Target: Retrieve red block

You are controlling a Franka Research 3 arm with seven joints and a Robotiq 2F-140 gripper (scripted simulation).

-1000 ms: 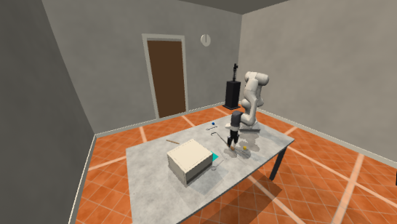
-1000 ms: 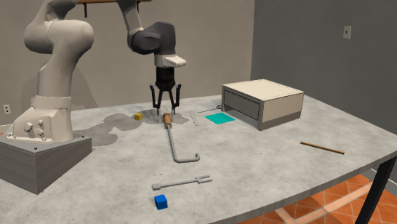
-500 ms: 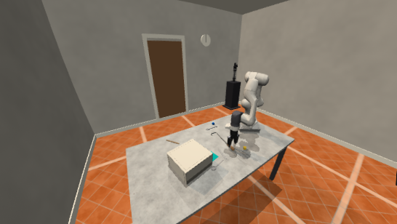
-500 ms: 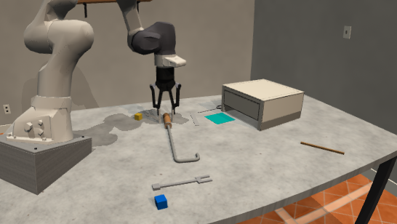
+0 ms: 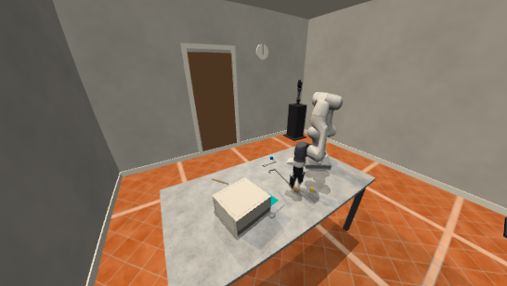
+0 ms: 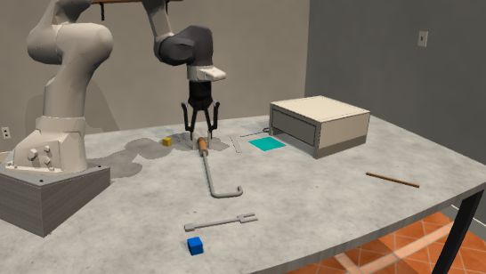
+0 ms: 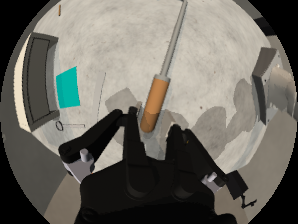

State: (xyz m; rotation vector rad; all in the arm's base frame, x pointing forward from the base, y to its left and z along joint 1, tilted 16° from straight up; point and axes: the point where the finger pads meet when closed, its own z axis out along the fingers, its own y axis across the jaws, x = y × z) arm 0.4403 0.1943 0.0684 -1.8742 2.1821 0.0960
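The yellow cube lies 12 cm behind my hand, 7 cm to the left of it and 2 cm below it. Round my hand: hook tool: 2 cm ahead, 16 cm to the right, 2 cm below; teal square: 25 cm ahead, 2 cm to the right, 3 cm below; grey fork-ended tool: 5 cm behind, 44 cm to the right, 3 cm below.
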